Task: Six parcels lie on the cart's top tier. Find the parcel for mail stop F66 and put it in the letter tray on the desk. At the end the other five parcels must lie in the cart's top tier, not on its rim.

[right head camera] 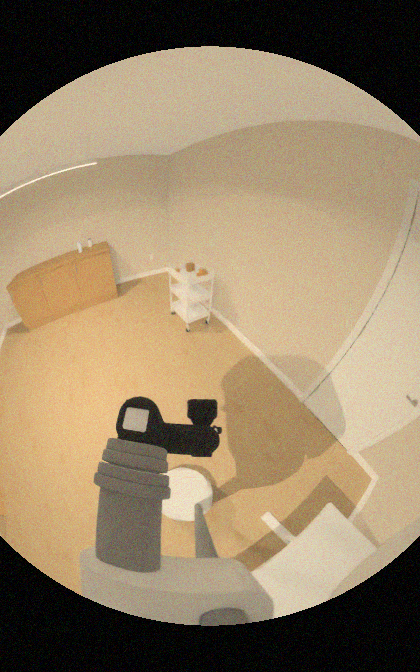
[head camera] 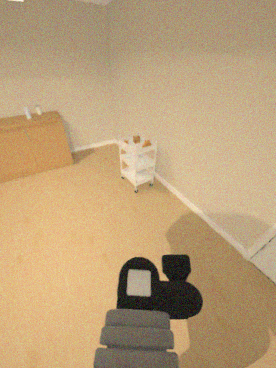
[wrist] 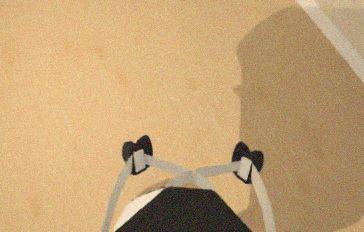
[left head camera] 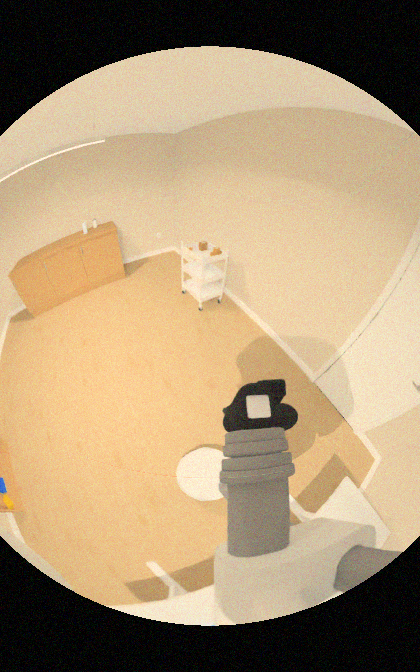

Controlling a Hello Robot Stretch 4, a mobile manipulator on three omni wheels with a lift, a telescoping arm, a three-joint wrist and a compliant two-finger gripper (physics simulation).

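Places are measured from the robot's base along level axes (x ahead, y left, z up), in centimetres.
Pixels of known places: gripper, fingertip midpoint: (wrist: 192, 151).
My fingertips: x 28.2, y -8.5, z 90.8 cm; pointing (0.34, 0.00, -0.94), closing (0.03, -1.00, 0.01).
Ahead of a thing's pixels: the offset from my fingertips to its top centre.
A white three-tier cart (head camera: 138, 179) (left head camera: 200, 295) (right head camera: 188, 315) stands far off near the room's corner. Several small brown and orange parcels lie on its top tier; among them a brown parcel @[dx +190.6, dy +18.4, dz -17.3 cm] (head camera: 136, 139) (left head camera: 203, 245) (right head camera: 190, 267) and an orange-brown parcel @[dx +174.9, dy +3.2, dz -17.1 cm] (head camera: 147, 143) (left head camera: 216, 251) (right head camera: 202, 272). They are too small to count or to read their labels. My gripper (wrist: 192, 151) is open and empty above the floor, far from the cart. The white desk (left head camera: 350, 510) (right head camera: 320, 542) shows in part at the lower right of the side head views. The letter tray does not show.
A wooden cabinet (head camera: 35, 147) (left head camera: 75, 267) (right head camera: 67, 292) with two white bottles stands left of the cart. A wall with a white baseboard (head camera: 185, 200) runs along the right, with a pale door at its near end. Blue and yellow things lie at the left edge of the left head view.
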